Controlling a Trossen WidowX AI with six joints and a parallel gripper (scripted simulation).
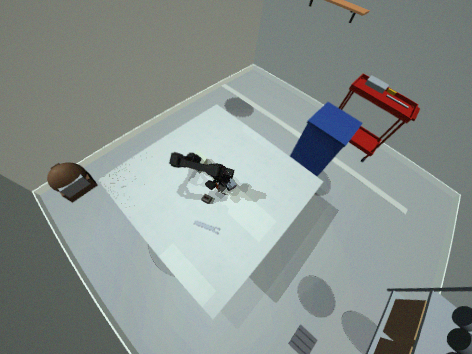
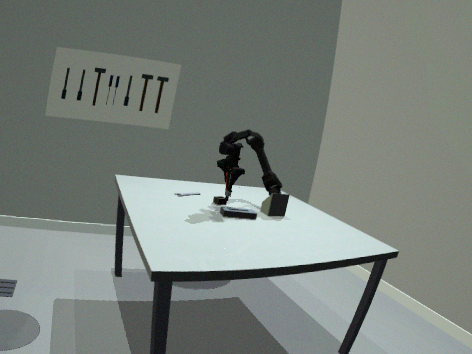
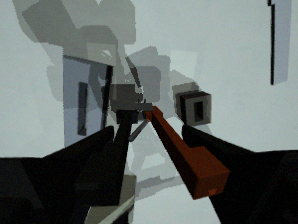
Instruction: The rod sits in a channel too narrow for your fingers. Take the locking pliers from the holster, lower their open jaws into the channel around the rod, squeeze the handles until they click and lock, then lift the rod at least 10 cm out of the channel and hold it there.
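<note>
Right now my gripper tip is 12 cm to the right of the grey channel block, 12 cm above it and 3 cm past it. From my gripper tip the other things lie so: flat grey strip (23 cm to the right, 16 cm ahead, 14 cm below); then dark holster (13 cm below, 10 cm to the right, 1 cm behind).
</note>
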